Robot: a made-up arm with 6 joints.
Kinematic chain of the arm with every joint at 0, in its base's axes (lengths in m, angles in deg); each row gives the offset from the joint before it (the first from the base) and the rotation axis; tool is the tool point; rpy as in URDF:
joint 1: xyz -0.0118 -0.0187 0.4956 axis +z
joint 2: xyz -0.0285 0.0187 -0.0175 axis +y
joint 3: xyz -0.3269 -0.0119 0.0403 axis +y
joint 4: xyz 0.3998 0.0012 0.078 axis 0.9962 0 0.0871
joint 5: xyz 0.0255 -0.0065 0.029 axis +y
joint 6: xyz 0.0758 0.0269 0.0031 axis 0.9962 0 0.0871
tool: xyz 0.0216 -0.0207 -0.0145 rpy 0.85 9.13 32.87
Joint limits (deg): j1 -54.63..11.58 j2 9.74..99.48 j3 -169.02..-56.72 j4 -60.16..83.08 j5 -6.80..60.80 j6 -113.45..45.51
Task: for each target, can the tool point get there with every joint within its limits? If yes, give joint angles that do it. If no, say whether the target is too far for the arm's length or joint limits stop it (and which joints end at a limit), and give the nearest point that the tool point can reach.
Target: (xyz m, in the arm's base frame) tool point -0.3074 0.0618 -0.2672
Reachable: no: joint limits stop it (at a limit: joint 1, joint 2, joint 3, joint 5, joint 6) | nearest point 0.2184 -0.3529 0.4925 | short by 1.013 m
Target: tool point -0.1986 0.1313 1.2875
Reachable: yes | joints -27.16 64.85 -158.33 58.37 26.81 27.61
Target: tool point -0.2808 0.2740 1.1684
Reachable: yes | joints -46.78 26.76 -120.24 -6.06 38.35 -73.84
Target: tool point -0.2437 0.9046 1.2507
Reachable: no: too far | nearest point -0.3434 0.5636 1.0524 | short by 0.407 m
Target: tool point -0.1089 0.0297 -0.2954
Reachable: no: joint limits stop it (at a limit: joint 1, joint 2, joint 3, joint 5, joint 6) | nearest point 0.3826 0.0747 0.4916 | short by 0.929 m
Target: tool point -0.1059 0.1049 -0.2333
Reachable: no: joint limits stop it (at a limit: joint 1, joint 2, joint 3, joint 5, joint 6) | nearest point 0.3817 0.0806 0.4921 | short by 0.874 m
